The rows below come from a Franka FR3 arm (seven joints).
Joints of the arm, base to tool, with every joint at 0 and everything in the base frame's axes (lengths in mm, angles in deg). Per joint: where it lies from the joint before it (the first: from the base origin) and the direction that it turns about. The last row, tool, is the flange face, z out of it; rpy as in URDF.
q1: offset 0 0 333 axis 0 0 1
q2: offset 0 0 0 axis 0 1 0
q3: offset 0 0 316 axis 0 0 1
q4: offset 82.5 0 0 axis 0 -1 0
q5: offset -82.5 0 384 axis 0 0 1
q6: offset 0 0 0 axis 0 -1 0
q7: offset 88 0 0 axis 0 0 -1
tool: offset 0 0 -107 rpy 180 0 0
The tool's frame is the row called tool.
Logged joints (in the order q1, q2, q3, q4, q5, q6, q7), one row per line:
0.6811, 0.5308, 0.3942, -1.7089, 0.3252, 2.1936, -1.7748
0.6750, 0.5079, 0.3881, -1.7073, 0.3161, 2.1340, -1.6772
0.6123, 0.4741, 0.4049, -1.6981, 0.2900, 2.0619, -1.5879
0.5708, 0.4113, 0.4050, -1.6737, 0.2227, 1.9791, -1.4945
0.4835, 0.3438, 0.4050, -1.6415, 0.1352, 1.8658, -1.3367
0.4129, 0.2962, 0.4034, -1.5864, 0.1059, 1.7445, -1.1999
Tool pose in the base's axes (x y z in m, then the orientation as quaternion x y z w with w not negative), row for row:
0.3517, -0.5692, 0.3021, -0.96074, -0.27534, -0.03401, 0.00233
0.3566, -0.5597, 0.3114, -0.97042, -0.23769, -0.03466, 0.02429
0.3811, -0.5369, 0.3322, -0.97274, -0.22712, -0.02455, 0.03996
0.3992, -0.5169, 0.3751, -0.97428, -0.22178, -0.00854, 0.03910
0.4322, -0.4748, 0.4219, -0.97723, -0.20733, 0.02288, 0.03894
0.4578, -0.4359, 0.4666, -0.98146, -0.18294, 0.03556, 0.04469
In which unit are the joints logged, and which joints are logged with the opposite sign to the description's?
The joints are logged in radians. Opposite sign: q1, q3.
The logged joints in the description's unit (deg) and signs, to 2 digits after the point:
-39.02, 30.41, -22.59, -97.91, 18.63, 125.68, -101.69
-38.67, 29.10, -22.24, -97.82, 18.11, 122.27, -96.10
-35.08, 27.16, -23.20, -97.29, 16.62, 118.14, -90.98
-32.70, 23.57, -23.20, -95.90, 12.76, 113.39, -85.63
-27.70, 19.70, -23.20, -94.05, 7.75, 106.90, -76.59
-23.66, 16.97, -23.11, -90.89, 6.07, 99.95, -68.75

